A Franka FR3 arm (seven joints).
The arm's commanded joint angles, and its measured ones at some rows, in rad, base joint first. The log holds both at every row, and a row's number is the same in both.
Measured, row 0: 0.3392, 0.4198, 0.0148, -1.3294, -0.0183, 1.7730, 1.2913
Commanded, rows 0 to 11: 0.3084, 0.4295, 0.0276, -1.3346, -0.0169, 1.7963, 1.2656; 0.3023, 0.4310, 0.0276, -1.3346, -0.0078, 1.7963, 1.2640; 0.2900, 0.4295, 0.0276, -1.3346, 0.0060, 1.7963, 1.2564; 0.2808, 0.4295, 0.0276, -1.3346, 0.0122, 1.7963, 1.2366; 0.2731, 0.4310, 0.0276, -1.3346, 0.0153, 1.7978, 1.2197; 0.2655, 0.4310, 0.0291, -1.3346, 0.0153, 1.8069, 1.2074; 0.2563, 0.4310, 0.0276, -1.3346, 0.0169, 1.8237, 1.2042; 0.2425, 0.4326, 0.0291, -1.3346, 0.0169, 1.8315, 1.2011; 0.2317, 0.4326, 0.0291, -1.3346, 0.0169, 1.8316, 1.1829; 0.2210, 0.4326, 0.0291, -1.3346, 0.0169, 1.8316, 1.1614; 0.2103, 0.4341, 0.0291, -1.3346, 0.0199, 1.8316, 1.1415; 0.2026, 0.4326, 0.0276, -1.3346, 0.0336, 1.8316, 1.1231
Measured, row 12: 0.2469, 0.4290, 0.0173, -1.3295, -0.0079, 1.8082, 1.2018
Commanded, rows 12 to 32: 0.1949, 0.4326, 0.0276, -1.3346, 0.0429, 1.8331, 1.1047; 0.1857, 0.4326, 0.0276, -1.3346, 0.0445, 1.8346, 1.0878; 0.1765, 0.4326, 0.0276, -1.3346, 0.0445, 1.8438, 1.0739; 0.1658, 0.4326, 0.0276, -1.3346, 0.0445, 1.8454, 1.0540; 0.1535, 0.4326, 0.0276, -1.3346, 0.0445, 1.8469, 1.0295; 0.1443, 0.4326, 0.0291, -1.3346, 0.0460, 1.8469, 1.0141; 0.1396, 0.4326, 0.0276, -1.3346, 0.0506, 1.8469, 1.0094; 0.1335, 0.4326, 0.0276, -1.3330, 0.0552, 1.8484, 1.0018; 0.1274, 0.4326, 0.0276, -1.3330, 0.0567, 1.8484, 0.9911; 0.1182, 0.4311, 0.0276, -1.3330, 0.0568, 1.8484, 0.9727; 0.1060, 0.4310, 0.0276, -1.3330, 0.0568, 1.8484, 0.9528; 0.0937, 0.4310, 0.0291, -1.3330, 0.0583, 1.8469, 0.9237; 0.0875, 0.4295, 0.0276, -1.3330, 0.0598, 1.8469, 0.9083; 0.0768, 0.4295, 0.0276, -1.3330, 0.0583, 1.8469, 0.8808; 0.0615, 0.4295, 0.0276, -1.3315, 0.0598, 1.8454, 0.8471; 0.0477, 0.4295, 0.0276, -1.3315, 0.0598, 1.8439, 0.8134; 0.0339, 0.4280, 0.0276, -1.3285, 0.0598, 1.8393, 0.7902; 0.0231, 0.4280, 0.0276, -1.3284, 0.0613, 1.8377, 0.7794; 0.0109, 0.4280, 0.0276, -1.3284, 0.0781, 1.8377, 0.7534; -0.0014, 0.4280, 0.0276, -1.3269, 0.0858, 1.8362, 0.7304; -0.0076, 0.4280, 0.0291, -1.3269, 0.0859, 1.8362, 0.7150
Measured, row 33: 0.0345, 0.4292, 0.0172, -1.3280, 0.0489, 1.8272, 0.7949
